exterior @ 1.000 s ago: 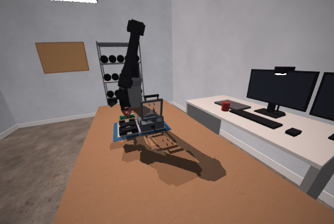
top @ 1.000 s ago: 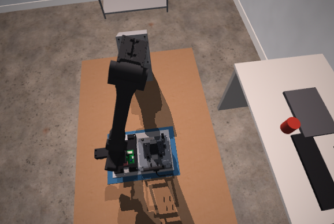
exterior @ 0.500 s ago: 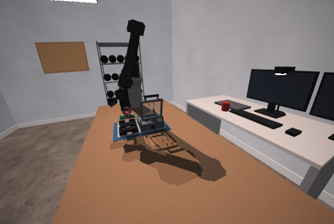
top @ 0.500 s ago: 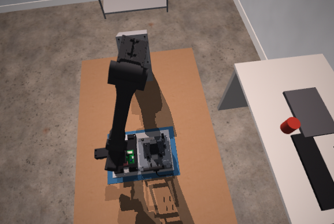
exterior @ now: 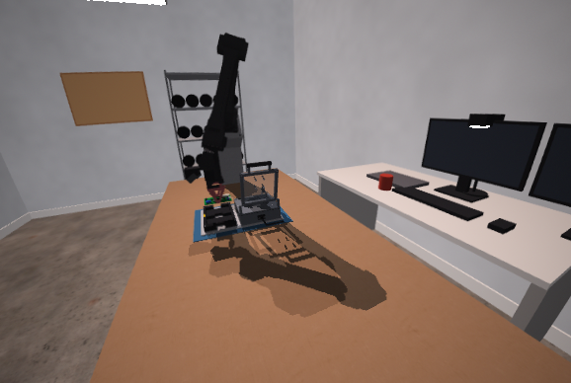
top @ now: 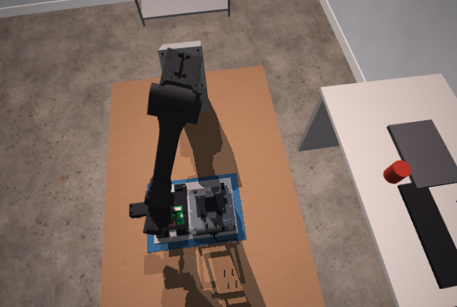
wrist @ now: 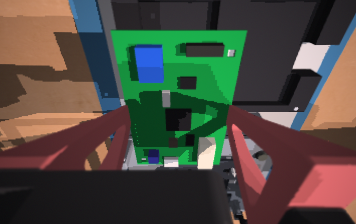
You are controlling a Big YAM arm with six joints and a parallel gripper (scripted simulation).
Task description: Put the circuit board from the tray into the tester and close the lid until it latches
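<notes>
Right now the clear lid is 170 mm to the left of my hand, 60 mm ahead of it and 60 mm above it. The rest, counted from my hand: green circuit board (right at my hand).
</notes>
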